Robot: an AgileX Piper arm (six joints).
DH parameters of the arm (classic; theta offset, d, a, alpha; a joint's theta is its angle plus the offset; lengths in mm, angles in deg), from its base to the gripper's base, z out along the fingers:
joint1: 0 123 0 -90
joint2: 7.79 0 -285 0
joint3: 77.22 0 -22 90
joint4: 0 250.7 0 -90
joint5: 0 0 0 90
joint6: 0 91 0 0
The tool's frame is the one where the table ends.
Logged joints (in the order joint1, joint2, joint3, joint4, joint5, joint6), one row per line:
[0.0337 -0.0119 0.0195 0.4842 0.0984 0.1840]
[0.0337 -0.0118 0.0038 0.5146 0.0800 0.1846]
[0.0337 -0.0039 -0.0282 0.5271 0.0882 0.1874]
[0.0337 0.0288 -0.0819 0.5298 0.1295 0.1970]
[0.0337 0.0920 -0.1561 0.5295 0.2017 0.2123]
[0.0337 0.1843 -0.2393 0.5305 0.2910 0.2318]
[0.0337 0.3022 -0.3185 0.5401 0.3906 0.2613]
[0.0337 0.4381 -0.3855 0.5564 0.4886 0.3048]
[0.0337 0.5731 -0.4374 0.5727 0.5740 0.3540]
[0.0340 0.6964 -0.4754 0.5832 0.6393 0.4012]
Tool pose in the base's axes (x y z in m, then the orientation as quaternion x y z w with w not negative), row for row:
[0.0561 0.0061 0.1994 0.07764 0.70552 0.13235 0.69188]
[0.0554 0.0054 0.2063 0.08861 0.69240 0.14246 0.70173]
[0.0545 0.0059 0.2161 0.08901 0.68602 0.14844 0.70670]
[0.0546 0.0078 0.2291 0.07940 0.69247 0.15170 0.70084]
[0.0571 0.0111 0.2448 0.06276 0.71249 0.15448 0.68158]
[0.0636 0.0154 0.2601 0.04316 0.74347 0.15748 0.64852]
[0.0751 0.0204 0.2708 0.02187 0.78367 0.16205 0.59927]
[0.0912 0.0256 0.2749 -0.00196 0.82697 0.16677 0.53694]
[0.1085 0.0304 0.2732 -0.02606 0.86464 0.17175 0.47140]
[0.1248 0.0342 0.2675 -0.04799 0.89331 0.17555 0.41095]
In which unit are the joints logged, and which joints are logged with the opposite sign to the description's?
The joints are logged in radians. Opposite sign: joint6.
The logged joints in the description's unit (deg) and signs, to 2 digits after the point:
[1.93 -0.68 1.12 27.74 5.64 -10.54]
[1.93 -0.68 0.22 29.48 4.58 -10.58]
[1.93 -0.22 -1.62 30.20 5.05 -10.74]
[1.93 1.65 -4.69 30.36 7.42 -11.29]
[1.93 5.27 -8.94 30.34 11.56 -12.16]
[1.93 10.56 -13.71 30.40 16.67 -13.28]
[1.93 17.31 -18.25 30.95 22.38 -14.97]
[1.93 25.10 -22.09 31.88 27.99 -17.46]
[1.93 32.84 -25.06 32.81 32.89 -20.28]
[1.95 39.90 -27.24 33.41 36.63 -22.99]

